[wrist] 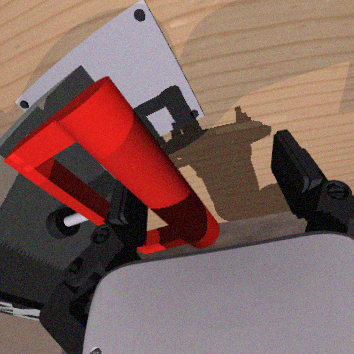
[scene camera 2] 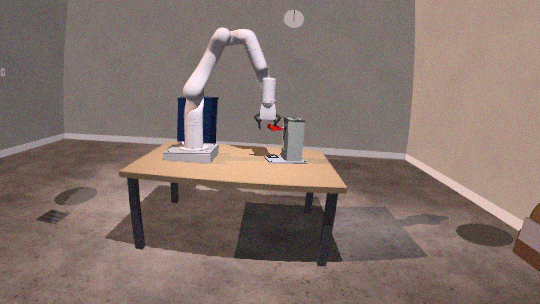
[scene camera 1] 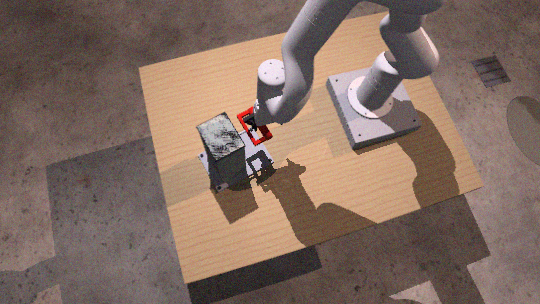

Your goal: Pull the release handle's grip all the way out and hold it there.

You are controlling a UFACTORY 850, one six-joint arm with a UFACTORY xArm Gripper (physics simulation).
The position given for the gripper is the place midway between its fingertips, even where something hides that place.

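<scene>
The wrist view shows the gripper (wrist: 203,164) together with a pale base plate (wrist: 131,49). Scene camera 1 shows the plate (scene camera 1: 257,157) too.
</scene>
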